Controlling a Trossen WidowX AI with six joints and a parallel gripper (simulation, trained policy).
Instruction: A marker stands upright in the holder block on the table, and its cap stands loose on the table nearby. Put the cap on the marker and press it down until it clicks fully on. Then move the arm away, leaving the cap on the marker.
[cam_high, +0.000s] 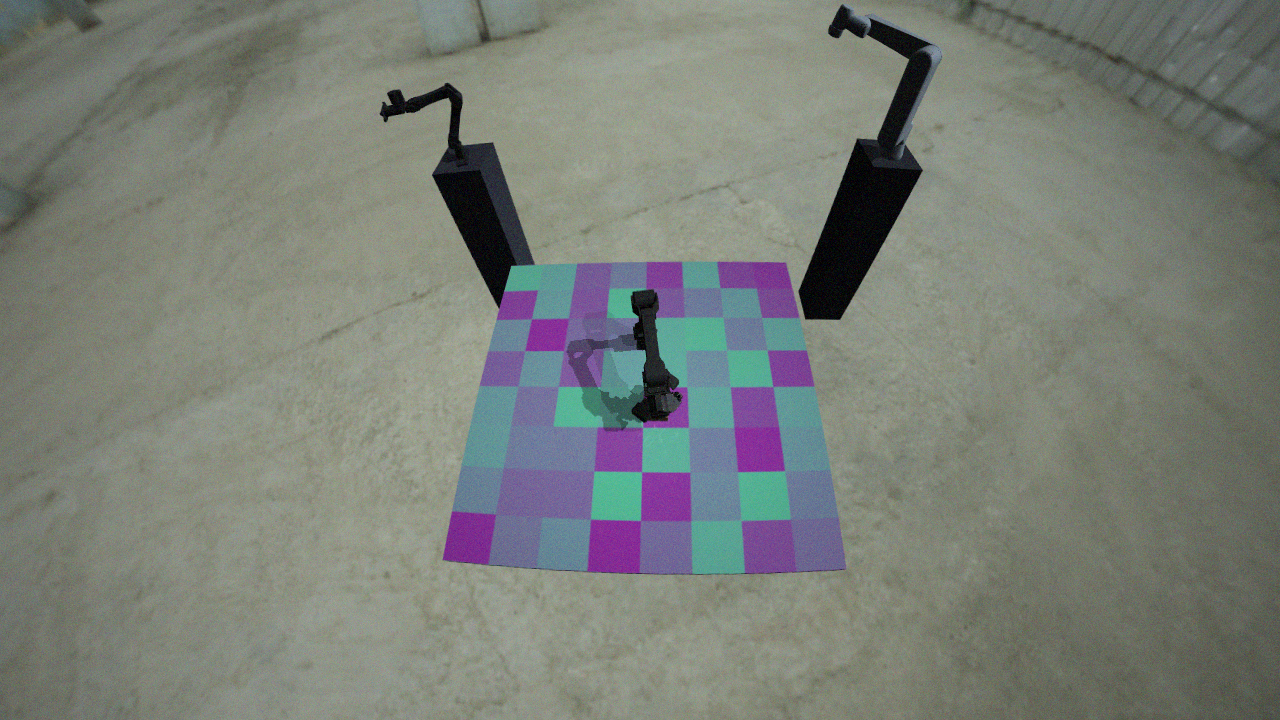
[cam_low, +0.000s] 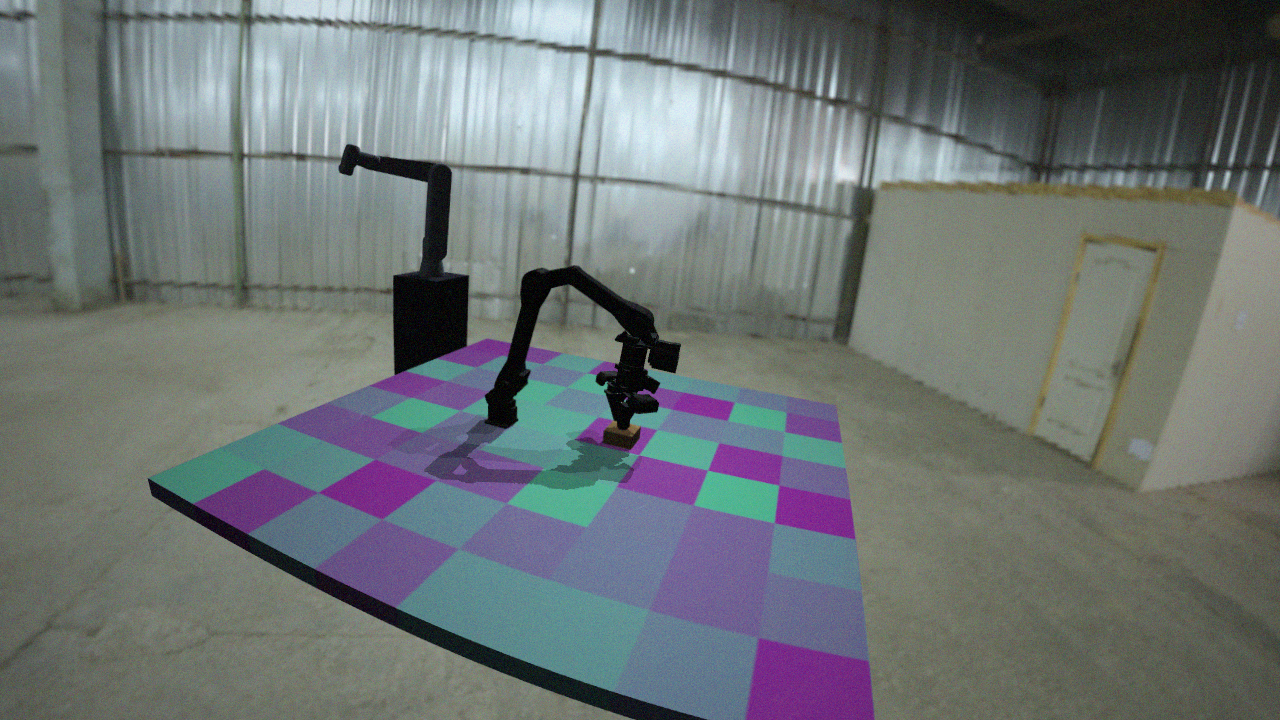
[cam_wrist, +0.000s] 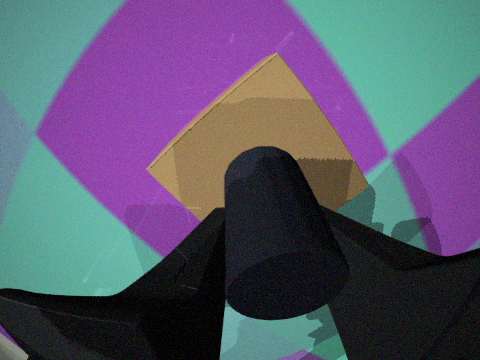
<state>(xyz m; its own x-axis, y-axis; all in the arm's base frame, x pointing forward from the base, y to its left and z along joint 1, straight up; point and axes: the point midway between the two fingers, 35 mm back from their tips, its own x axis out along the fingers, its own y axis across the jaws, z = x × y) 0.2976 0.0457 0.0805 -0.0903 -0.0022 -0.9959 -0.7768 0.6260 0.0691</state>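
Now: the dark marker 10 mm ahead of my gripper tip, 10 mm to the left of it and 20 mm above it. The rest, counted from my gripper tip: dark cap 10 mm ahead, 10 mm to the left, 20 mm above.
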